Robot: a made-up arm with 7 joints. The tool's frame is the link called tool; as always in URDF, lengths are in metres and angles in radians. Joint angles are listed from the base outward. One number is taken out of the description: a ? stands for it. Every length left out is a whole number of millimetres.
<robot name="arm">
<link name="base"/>
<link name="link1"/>
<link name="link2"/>
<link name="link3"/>
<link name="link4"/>
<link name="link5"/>
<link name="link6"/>
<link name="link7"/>
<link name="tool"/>
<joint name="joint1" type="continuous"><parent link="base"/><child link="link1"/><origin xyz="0 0 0" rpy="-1.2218 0 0"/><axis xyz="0 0 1"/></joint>
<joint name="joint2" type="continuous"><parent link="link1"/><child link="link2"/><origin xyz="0 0 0" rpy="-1.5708 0 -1.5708"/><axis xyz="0 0 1"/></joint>
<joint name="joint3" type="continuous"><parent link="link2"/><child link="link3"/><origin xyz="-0.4 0.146 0" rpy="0.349 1.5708 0"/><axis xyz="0 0 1"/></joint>
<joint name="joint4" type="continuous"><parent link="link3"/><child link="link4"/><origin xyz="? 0 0" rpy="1.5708 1.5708 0"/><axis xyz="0 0 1"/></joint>
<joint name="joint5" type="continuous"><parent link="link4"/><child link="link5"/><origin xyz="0.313 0.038 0" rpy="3.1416 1.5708 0"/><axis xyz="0 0 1"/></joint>
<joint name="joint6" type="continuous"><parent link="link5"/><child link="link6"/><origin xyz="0 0 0" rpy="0 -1.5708 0"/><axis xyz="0 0 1"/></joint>
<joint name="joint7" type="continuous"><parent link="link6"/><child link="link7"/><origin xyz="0 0 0" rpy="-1.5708 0 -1.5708"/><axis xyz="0 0 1"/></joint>
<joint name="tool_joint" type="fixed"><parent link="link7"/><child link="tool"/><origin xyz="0 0 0" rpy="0 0 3.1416"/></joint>
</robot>
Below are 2 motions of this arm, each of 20 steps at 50 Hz.
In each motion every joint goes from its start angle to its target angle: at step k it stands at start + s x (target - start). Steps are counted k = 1, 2, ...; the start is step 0. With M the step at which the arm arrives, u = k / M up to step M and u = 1 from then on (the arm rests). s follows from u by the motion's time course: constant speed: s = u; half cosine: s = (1 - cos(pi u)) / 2; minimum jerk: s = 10 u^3 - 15 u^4 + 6 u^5.
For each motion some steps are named. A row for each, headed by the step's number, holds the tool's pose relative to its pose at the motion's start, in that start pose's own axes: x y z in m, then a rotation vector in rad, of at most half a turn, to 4 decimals.
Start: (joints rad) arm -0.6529 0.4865 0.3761 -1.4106 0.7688 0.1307 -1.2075
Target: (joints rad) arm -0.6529 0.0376 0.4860 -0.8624 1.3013 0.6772 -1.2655
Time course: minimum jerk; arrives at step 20
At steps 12, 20:
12: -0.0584 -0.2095 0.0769 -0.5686 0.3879 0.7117
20: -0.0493 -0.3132 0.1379 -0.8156 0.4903 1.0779

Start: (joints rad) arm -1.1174 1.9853 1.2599 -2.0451 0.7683 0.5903 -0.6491
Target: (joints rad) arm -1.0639 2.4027 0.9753 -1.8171 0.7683 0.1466 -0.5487
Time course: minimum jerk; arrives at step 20
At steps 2, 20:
2: 0.0006 -0.0001 -0.0015 -0.0007 -0.0039 -0.0006
20: 0.0811 -0.0339 -0.1495 -0.1107 -0.4329 -0.0761

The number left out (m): -0.048
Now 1 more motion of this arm.
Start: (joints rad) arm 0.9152 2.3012 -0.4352 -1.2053 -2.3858 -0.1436 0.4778
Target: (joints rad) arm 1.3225 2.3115 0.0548 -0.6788 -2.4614 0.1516 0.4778
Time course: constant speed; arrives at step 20
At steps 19, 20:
19: -0.0279 -0.0894 -0.0172 -0.2466 0.2177 -0.0398
20: -0.0281 -0.0929 -0.0172 -0.2582 0.2269 -0.0413

